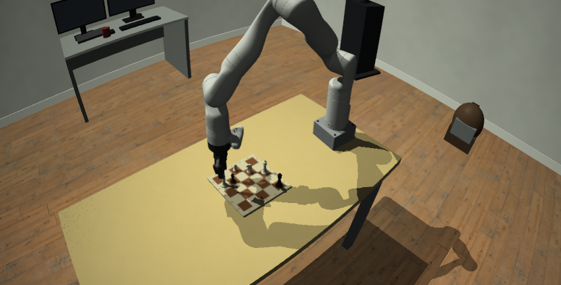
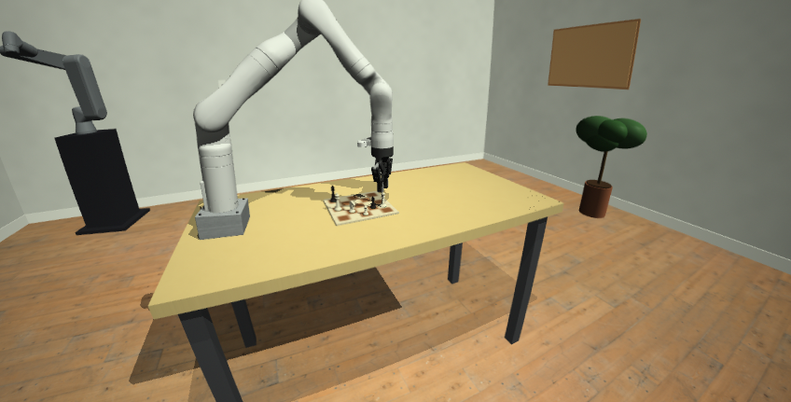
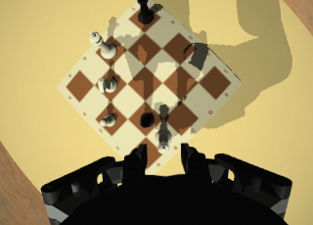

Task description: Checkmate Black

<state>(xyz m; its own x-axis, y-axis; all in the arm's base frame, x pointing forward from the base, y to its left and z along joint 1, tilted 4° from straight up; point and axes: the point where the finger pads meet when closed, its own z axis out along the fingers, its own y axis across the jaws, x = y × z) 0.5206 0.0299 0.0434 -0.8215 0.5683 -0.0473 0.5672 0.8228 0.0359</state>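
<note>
Right now my hand is 60 mm above the black pawn and 40 mm past it. Also, from my hand: small white piece (70 mm below, 70 mm behind, 50 mm to the right); chessboard (80 mm below, 80 mm behind, 30 mm to the left); tall white piece (160 mm behind, 50 mm below, 10 mm to the left).
</note>
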